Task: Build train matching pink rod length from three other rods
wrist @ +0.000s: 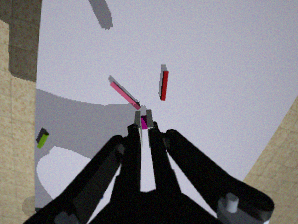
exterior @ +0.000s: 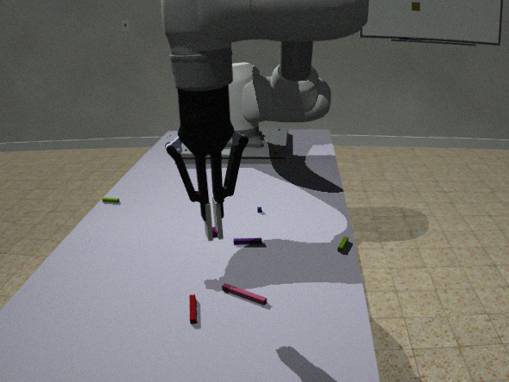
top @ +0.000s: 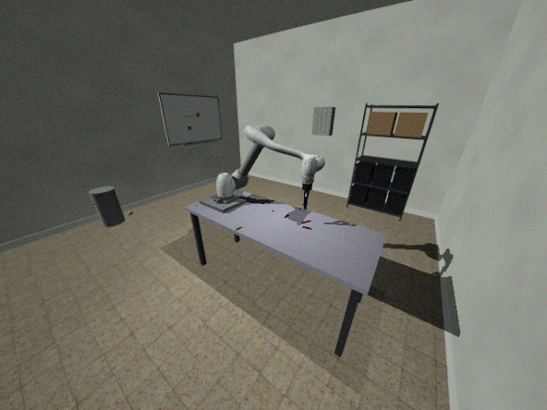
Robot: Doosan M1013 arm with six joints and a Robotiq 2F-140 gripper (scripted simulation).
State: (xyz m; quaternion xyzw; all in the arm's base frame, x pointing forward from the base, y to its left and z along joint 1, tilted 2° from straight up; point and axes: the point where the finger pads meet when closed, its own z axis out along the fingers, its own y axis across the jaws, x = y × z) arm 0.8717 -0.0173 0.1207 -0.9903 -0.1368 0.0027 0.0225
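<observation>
Right now my hand is 34 cm past the blue rod, 15 cm above it and 8 cm to the right of it. From my hand the other things lie so: magenta rod 3 cm below, 1 cm behind; red rod 15 cm below, 4 cm to the right, 4 cm ahead; pink rod 15 cm below, 4 cm to the left.
</observation>
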